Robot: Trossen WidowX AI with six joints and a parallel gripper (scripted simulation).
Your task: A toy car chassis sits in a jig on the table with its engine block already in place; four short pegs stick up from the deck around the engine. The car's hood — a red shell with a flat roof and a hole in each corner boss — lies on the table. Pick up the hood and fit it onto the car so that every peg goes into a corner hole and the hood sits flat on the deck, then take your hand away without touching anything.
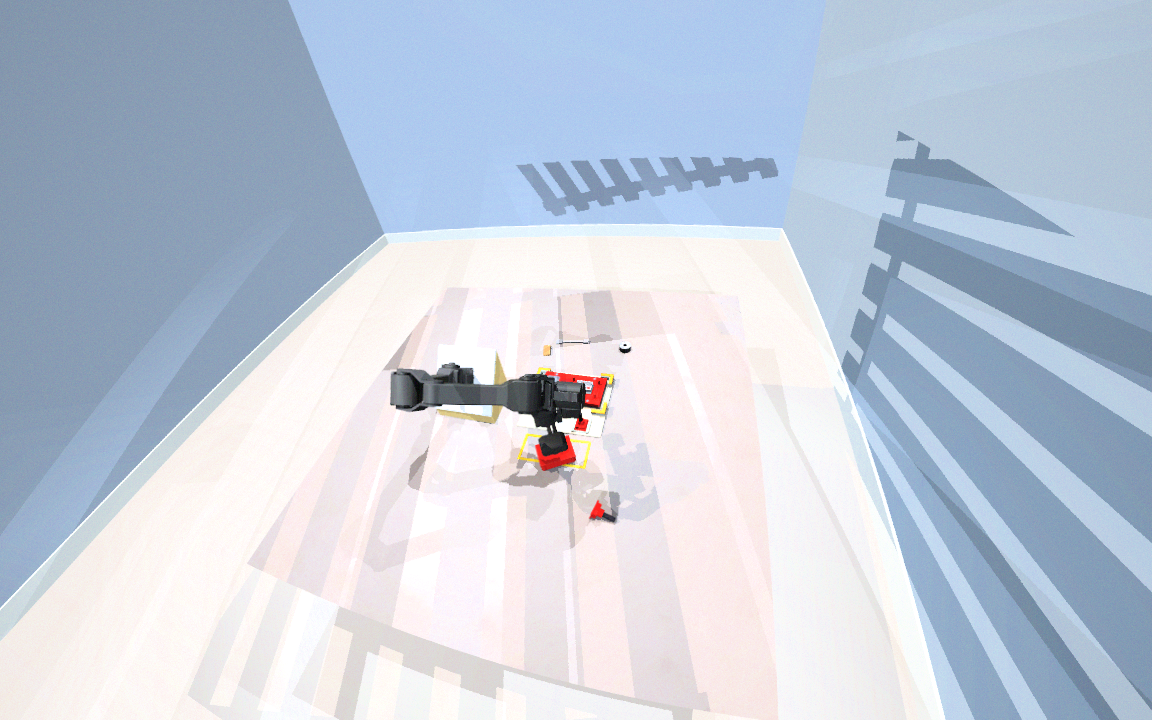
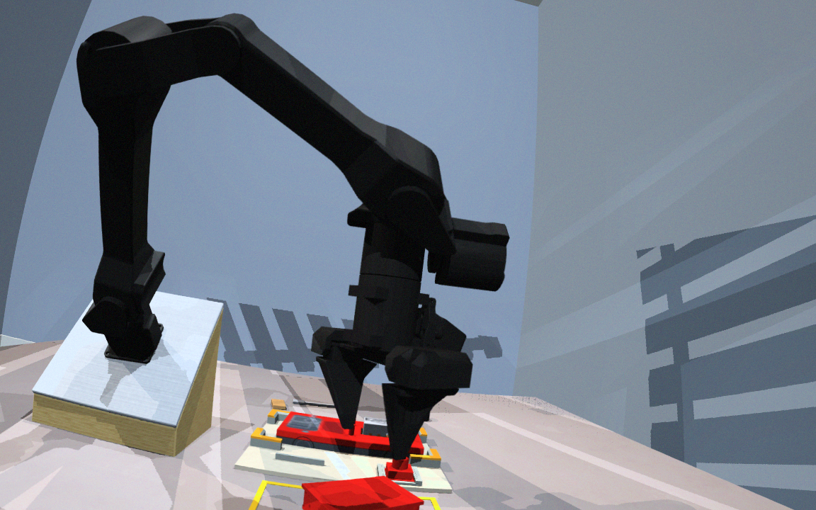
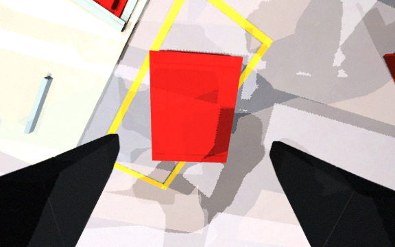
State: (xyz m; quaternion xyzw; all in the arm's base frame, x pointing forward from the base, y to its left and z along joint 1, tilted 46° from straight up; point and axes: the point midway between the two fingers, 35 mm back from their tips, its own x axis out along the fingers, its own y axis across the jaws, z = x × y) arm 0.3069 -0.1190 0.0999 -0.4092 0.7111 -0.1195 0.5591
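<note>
The red hood lies 60 mm below my gripper tip. Round my gripper tip: grey engine block: 230 mm to the left, 50 mm below, 40 mm ahead; red cone-shaped part: 150 mm to the right, 140 mm ahead, 60 mm below; white jig: 200 mm to the left, 70 mm below.
</note>
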